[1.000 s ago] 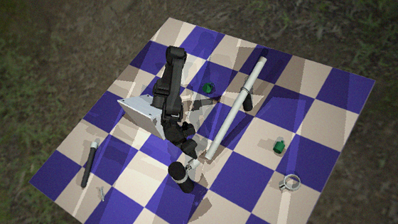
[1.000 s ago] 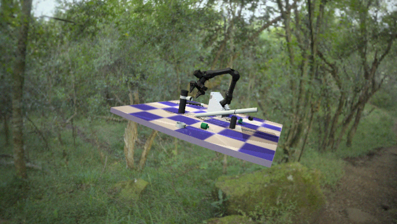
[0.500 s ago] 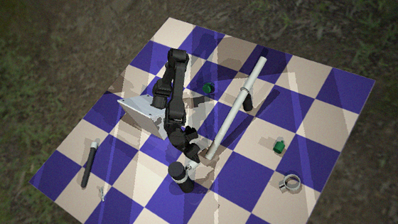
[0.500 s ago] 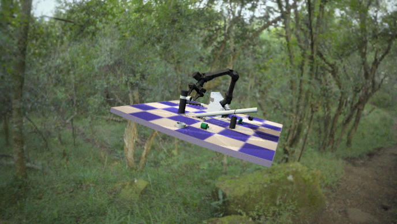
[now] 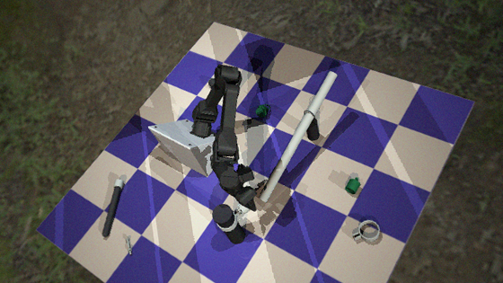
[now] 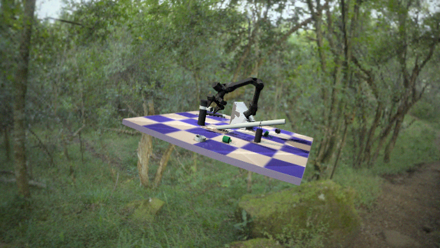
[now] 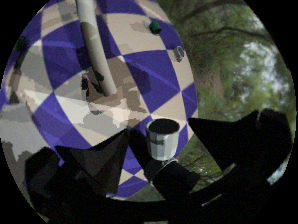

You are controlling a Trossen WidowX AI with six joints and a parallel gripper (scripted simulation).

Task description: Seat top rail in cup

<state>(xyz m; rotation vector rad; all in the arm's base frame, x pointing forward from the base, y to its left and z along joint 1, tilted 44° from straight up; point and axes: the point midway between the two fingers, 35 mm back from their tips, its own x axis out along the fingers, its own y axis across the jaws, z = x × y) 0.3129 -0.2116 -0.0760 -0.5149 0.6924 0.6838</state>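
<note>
The brace band lies 50 mm to the right of my gripper tip, 30 mm behind it and 10 mm above it. Round my gripper tip: small bolt (430 mm behind, 270 mm to the right, 130 mm below); then loop cap (420 mm to the left, 50 mm ahead, 30 mm below).
</note>
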